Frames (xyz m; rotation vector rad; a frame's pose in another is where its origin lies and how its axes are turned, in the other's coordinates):
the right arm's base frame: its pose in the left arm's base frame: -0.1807 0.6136 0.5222 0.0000 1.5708 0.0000
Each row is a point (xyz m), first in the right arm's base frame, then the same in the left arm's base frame.
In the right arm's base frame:
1: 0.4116 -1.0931 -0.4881
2: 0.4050 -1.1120 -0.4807
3: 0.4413 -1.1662 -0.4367
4: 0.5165 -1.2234 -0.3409
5: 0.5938 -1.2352 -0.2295
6: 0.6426 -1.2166 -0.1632
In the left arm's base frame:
1: -0.6688 -0.4795 0.1106
2: -0.6614 -0.4984 0.1172
3: -0.6174 -0.5526 0.0809
4: -0.5216 -0.6098 0.0057
5: -0.4102 -0.6216 -0.0716
6: -0.3439 -0.6030 -0.1204

